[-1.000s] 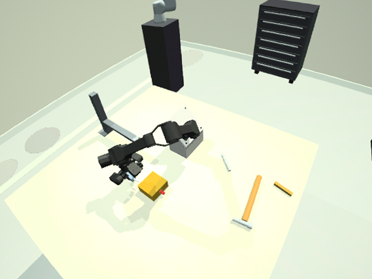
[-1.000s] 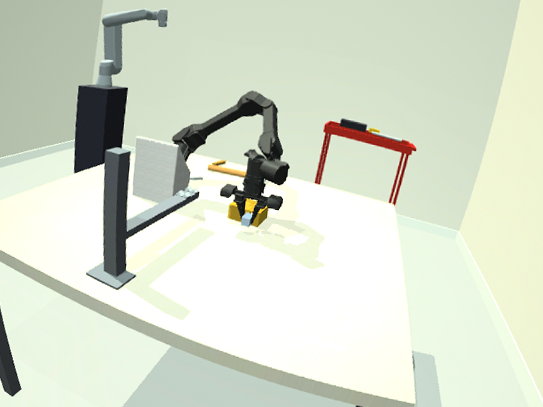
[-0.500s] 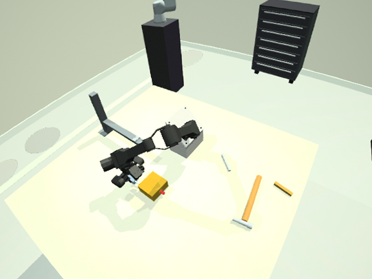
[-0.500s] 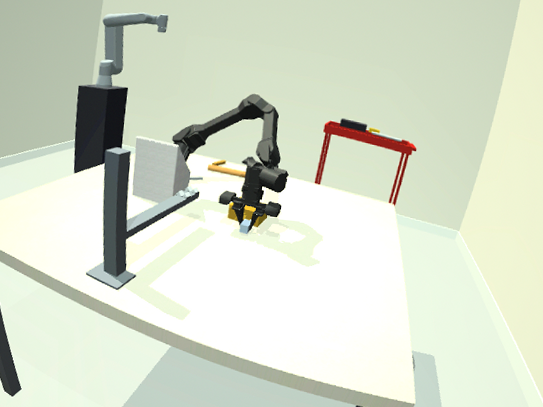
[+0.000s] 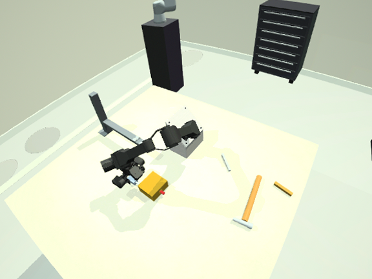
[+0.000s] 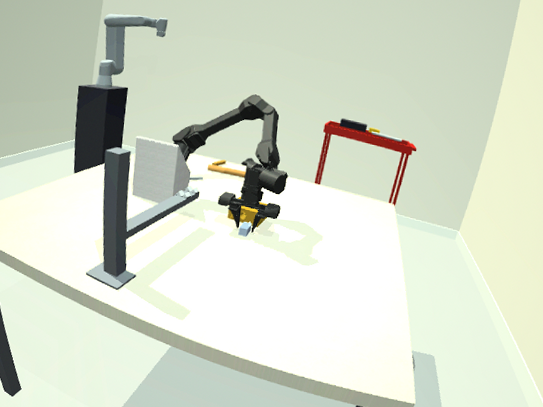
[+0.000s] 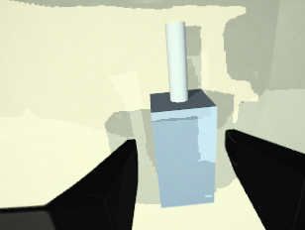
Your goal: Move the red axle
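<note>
Right now my gripper tip is 2 cm to the right of the pale cube. Round my gripper tip: yellow beam 2 cm behind, 12 cm to the left, 2 cm above; orange bar 31 cm behind, 70 cm to the left; white rod 34 cm behind, 38 cm to the left.
</note>
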